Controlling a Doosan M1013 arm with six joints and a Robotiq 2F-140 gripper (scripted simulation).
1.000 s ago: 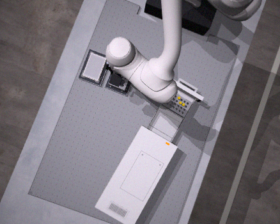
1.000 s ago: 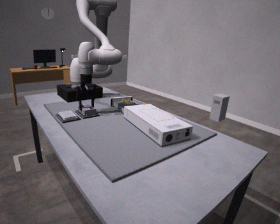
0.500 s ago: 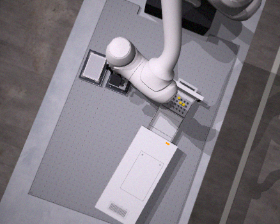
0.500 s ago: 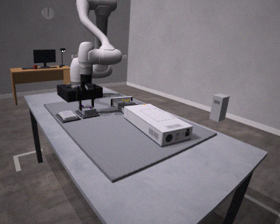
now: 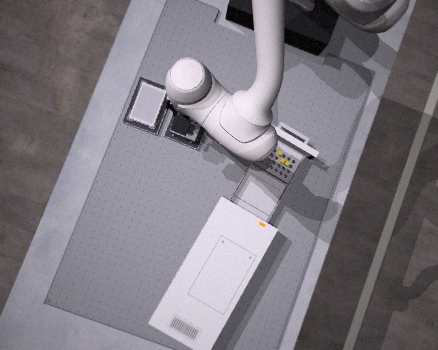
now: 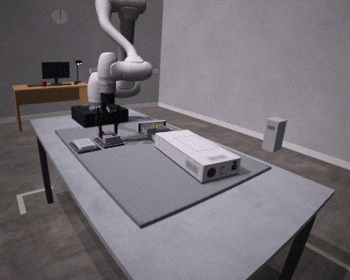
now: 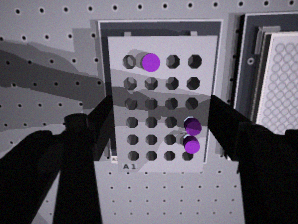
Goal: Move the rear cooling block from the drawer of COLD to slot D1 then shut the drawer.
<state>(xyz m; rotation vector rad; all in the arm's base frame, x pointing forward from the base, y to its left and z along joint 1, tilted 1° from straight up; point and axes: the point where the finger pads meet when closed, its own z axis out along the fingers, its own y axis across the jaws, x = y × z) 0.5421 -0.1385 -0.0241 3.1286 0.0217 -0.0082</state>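
Now: hand 30 mm above the grey cooling block. The rest, counted from my hand: drawer: 60 mm ahead, 310 mm to the left, 30 mm below; deck slot D1: 60 mm below; perforated grey mat: 190 mm ahead, 160 mm to the left, 60 mm below.
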